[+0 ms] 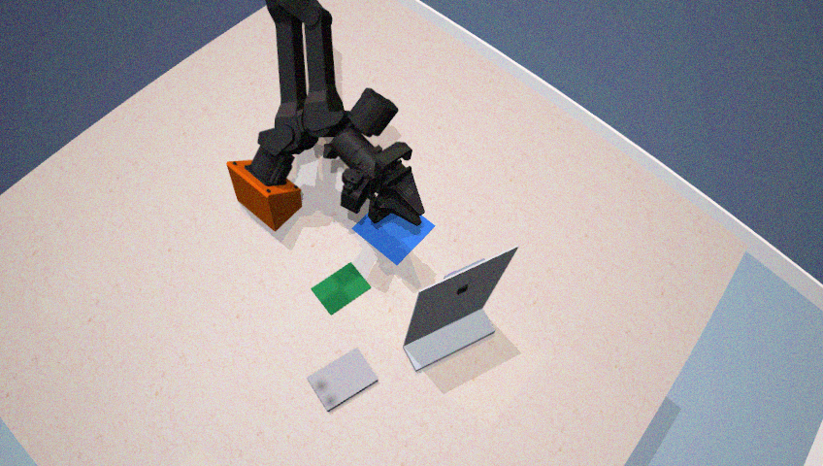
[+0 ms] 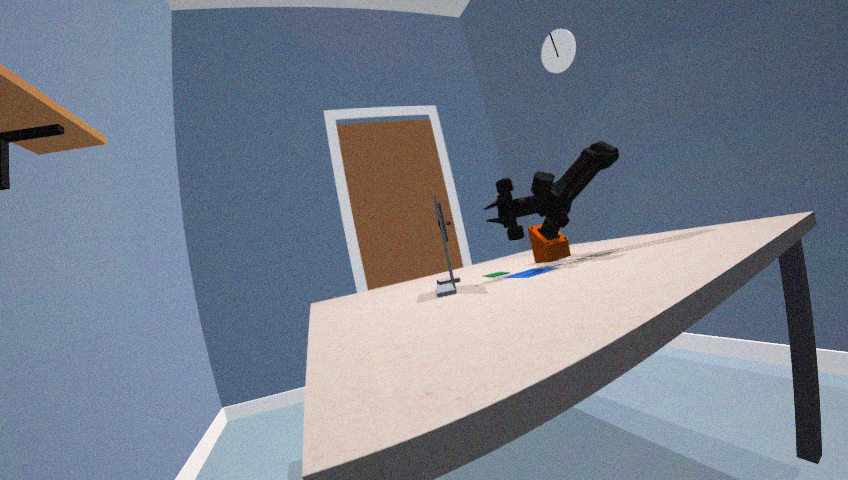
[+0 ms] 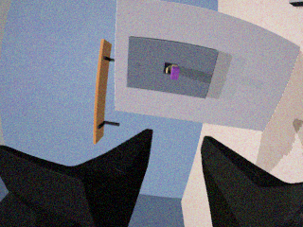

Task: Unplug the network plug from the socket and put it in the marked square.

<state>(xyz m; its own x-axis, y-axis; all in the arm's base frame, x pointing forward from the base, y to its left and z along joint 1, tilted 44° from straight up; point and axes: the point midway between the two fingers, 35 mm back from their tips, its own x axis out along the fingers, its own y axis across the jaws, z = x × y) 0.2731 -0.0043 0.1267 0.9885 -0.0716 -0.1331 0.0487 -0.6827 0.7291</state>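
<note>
Right now my gripper tip is 11 cm short of the purple network plug and 5 cm to the left of it. Also, from my gripper tip: blue marked square 8 cm behind, 5 cm to the left, 20 cm below; green square 7 cm behind, 12 cm to the right, 20 cm below; upright grey panel 13 cm ahead, 6 cm to the right, 7 cm below.
</note>
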